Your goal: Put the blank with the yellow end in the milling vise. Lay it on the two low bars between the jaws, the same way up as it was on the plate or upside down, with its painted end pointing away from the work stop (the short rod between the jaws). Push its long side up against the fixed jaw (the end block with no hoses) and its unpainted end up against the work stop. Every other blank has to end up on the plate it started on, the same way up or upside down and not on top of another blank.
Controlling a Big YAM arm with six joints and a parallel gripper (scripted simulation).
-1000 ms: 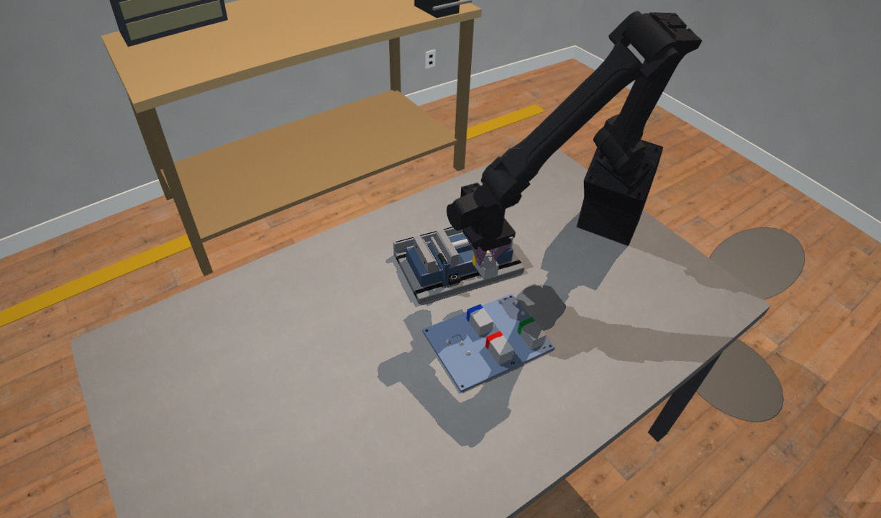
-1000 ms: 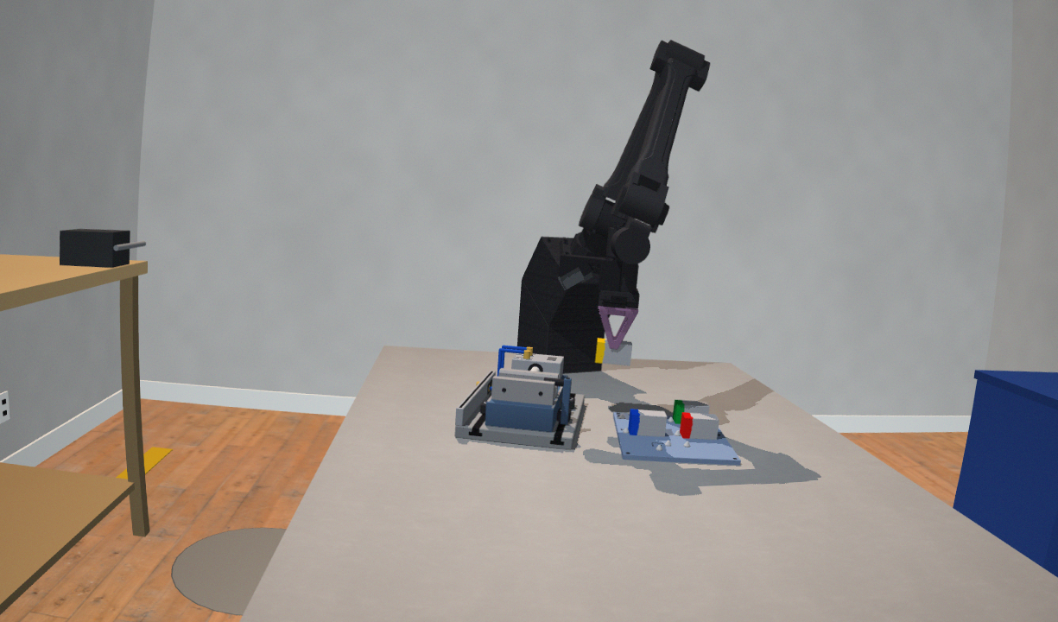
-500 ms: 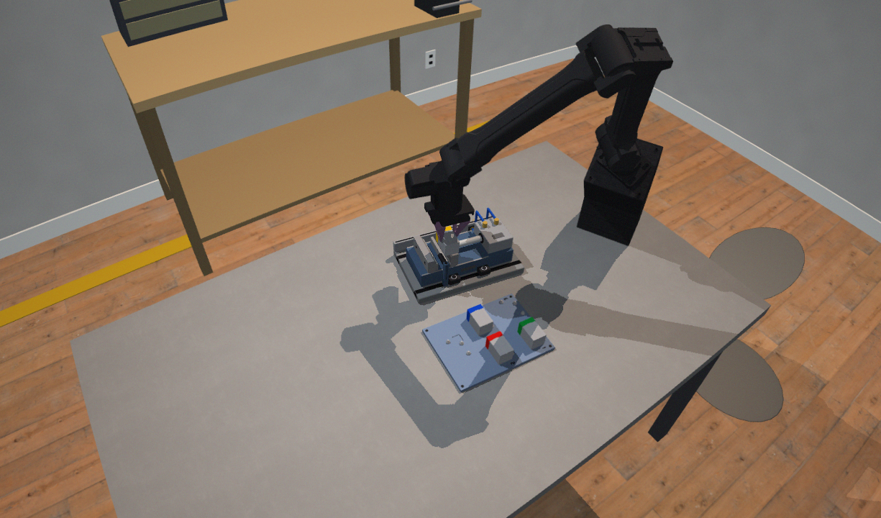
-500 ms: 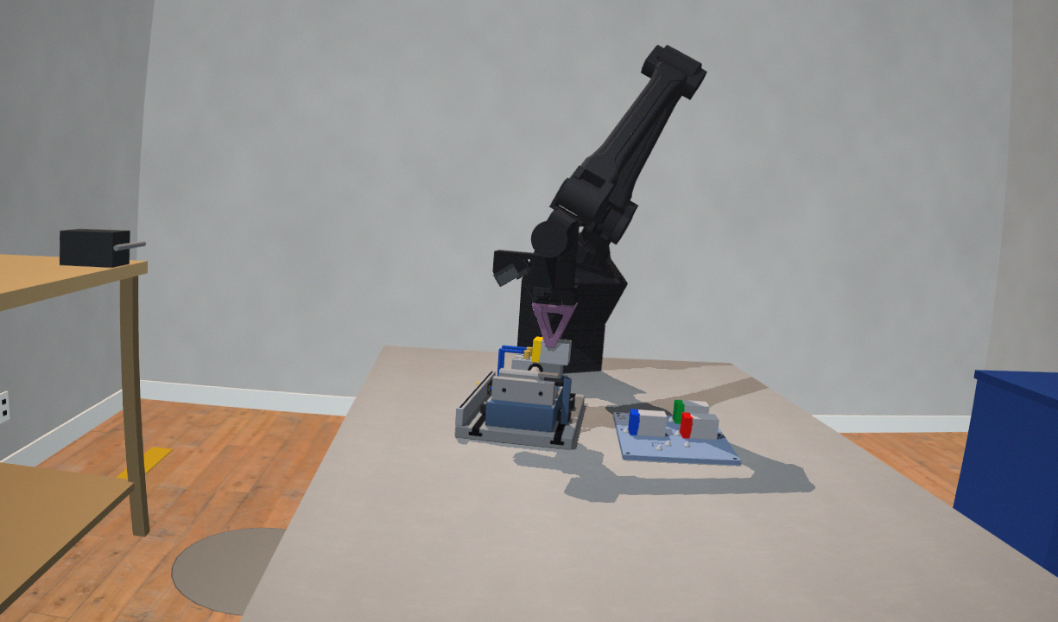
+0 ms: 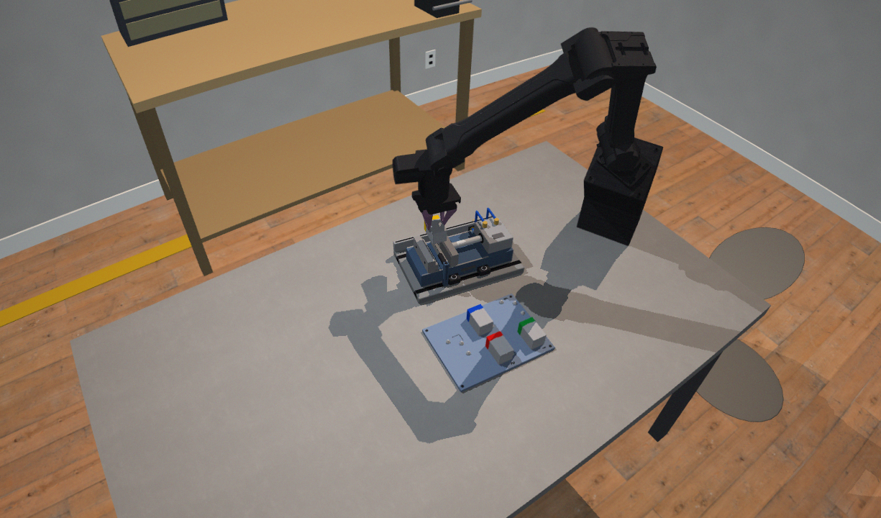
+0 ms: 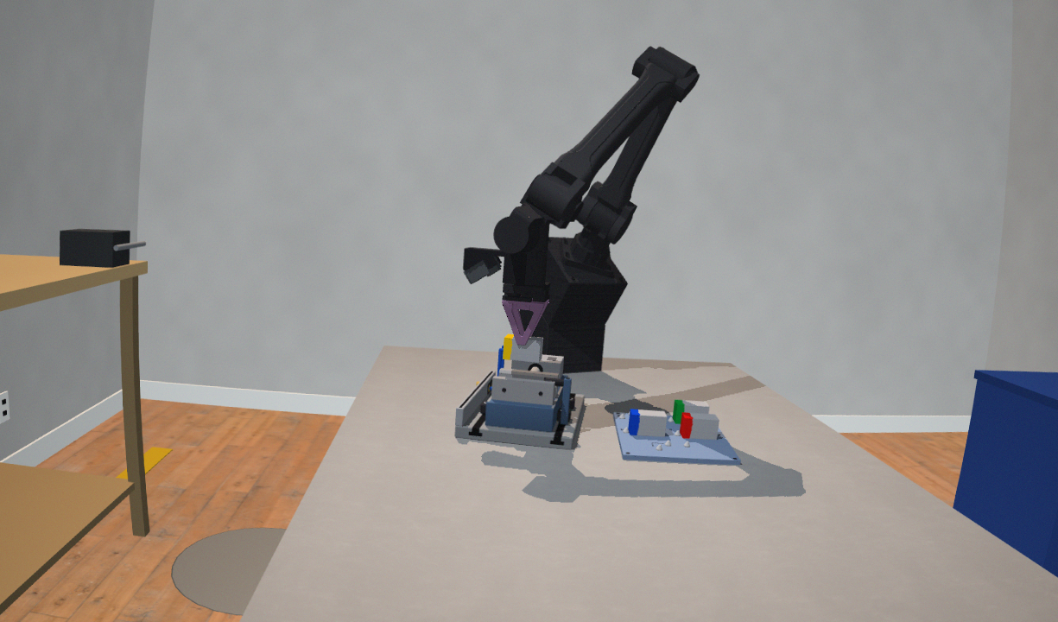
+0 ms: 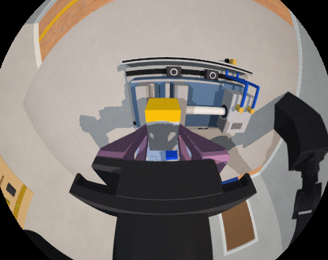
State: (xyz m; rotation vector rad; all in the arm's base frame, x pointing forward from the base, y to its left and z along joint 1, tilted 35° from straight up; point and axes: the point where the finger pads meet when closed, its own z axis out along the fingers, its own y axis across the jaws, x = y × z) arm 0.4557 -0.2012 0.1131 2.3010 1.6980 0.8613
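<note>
My gripper is now 20 mm above the yellow-ended blank. The rest, counted from my hand: blue plate (270 mm to the left, 150 mm below, 30 mm ahead); blue-ended blank (220 mm to the left, 130 mm below, 20 mm ahead); red-ended blank (310 mm to the left, 130 mm below, 30 mm ahead).
</note>
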